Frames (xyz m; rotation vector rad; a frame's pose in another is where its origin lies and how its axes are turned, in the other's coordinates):
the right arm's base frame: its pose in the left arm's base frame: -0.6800 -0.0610 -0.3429 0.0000 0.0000 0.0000
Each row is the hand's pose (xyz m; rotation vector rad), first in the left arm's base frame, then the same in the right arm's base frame.
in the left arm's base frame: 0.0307 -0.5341 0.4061 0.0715 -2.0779 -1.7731
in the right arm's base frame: 0.7107 -0.4731 0.7490 0.0715 -2.0779 -1.7731
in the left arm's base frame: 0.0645 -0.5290 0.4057 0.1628 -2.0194 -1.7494
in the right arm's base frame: 0.7445 -0.4680 0.7486 0.1628 -2.0194 -1.7494
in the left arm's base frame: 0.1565 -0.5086 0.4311 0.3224 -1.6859 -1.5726
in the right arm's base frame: 0.8365 -0.4476 0.7740 0.3224 -1.6859 -1.5726
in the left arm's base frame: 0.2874 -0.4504 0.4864 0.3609 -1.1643 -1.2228
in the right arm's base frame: 0.9674 -0.3894 0.8293 0.3609 -1.1643 -1.2228
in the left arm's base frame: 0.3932 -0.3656 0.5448 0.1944 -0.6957 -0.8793
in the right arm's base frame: 1.0732 -0.3046 0.8877 0.1944 -0.6957 -0.8793
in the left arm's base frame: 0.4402 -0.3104 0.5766 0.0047 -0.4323 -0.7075
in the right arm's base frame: 1.1202 -0.2494 0.9195 0.0047 -0.4323 -0.7075
